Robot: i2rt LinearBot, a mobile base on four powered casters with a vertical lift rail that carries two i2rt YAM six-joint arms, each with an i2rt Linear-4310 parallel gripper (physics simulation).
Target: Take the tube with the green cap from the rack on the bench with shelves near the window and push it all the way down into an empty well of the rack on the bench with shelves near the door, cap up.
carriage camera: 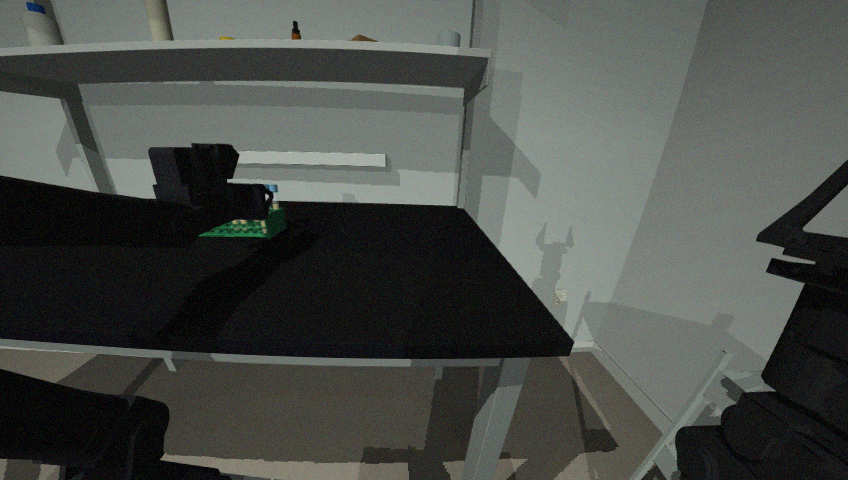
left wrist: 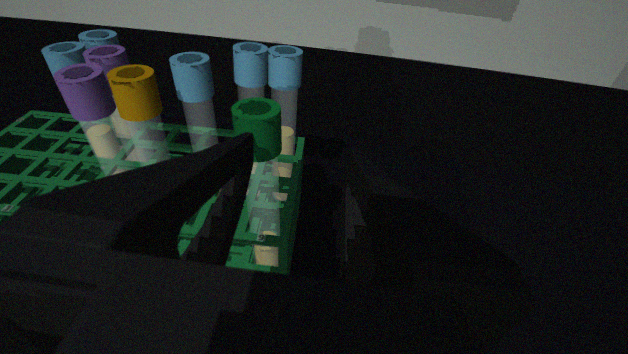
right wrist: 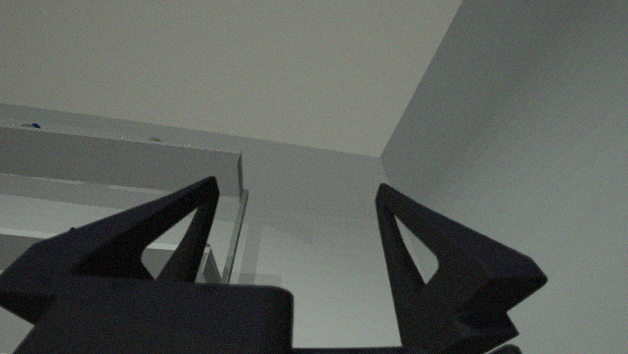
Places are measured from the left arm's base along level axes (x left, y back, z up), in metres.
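Where they show: left gripper, between the fingertips: [carriage camera: 264,194] [left wrist: 300,153]; right gripper, between the fingertips: [right wrist: 298,188].
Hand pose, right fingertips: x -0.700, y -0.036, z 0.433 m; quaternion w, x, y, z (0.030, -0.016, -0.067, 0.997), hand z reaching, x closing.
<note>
Each offset is from my right fingertips to the top centre of the thing. "spot": to the spot under its first point. Level surfaces: height alone.
The tube with the green cap {dx +0.752, dy -0.378, dz -0.112 m} [left wrist: 257,131] stands upright, cap up, near the right end of the green rack {spot: dx +0.740, dy -0.407, dz -0.204 m} [carriage camera: 276,223] [left wrist: 295,220]. The rack sits on the black bench top {dz -0.232 m} [carriage camera: 380,279]. My left gripper [left wrist: 300,153] is slightly open around the green-capped tube; the left finger's tip overlaps the cap's left edge in the left wrist view, and the dark right finger is hard to make out. Nothing is gripped. In the carriage view the left gripper hides much of the rack. My right gripper [right wrist: 298,188] is wide open and empty, raised at the right. The other bench's rack does not show.
Tubes with light blue {dx +0.798, dy -0.416, dz -0.112 m} [left wrist: 192,77], purple {dx +0.837, dy -0.389, dz -0.112 m} [left wrist: 85,92] and orange {dx +0.816, dy -0.393, dz -0.112 m} [left wrist: 135,94] caps stand in the same rack, behind and left of the green one. A shelf {dz +0.207 m} [carriage camera: 267,64] with bottles and small items spans above the bench. Walls stand behind and at right.
</note>
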